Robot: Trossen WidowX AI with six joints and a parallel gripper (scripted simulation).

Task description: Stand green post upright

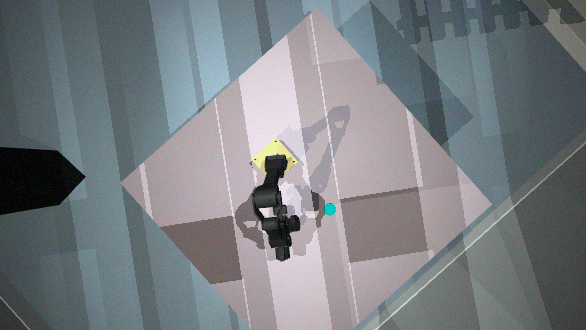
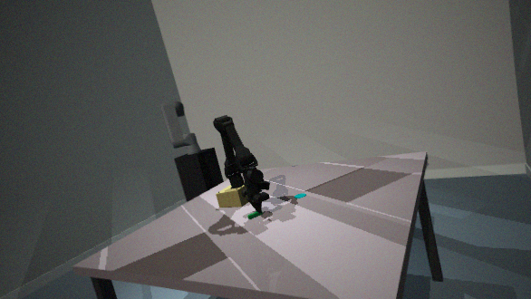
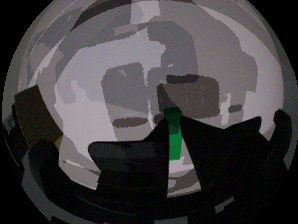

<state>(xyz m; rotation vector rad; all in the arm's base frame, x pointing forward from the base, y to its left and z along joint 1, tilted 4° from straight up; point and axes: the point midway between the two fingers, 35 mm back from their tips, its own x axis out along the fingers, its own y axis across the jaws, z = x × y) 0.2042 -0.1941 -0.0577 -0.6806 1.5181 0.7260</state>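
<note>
My gripper tip is now 13 cm short of the cyan circle, 20 cm to the right of it and 1 cm above it. The rest, counted from my gripper tip: green post 1 cm behind, 2 cm to the right.
</note>
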